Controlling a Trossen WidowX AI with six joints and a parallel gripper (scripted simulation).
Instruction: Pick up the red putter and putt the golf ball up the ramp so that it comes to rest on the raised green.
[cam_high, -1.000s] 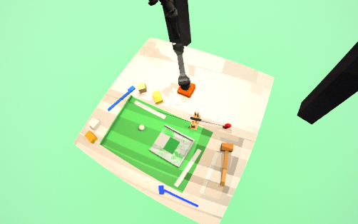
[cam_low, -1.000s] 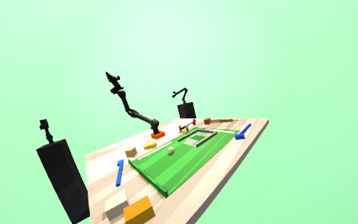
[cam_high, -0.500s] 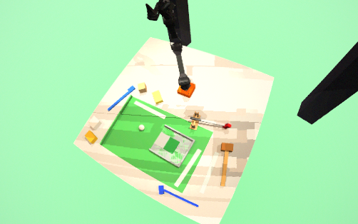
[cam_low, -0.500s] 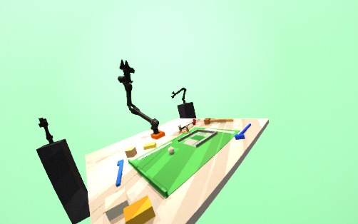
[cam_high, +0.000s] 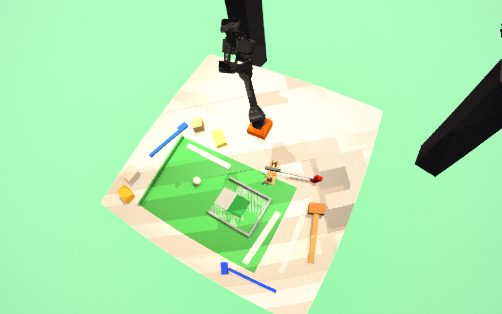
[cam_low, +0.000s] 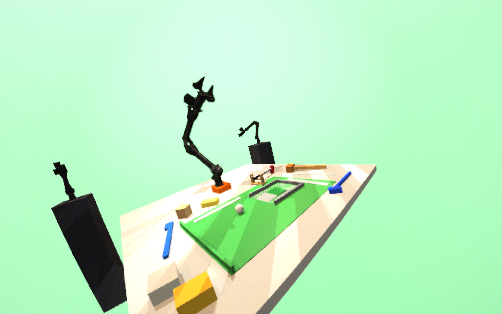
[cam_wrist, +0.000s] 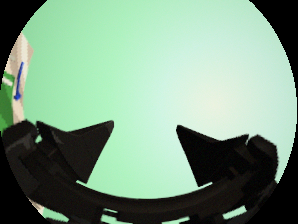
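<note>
My gripper tip is now 72 cm above the white golf ball, 28 cm short of it and 13 cm to the left of it. The rest, counted from my gripper tip: tan block (72 cm below, 36 cm to the right, 2 cm ahead); then green mat (74 cm below, 30 cm ahead, 1 cm to the right).
</note>
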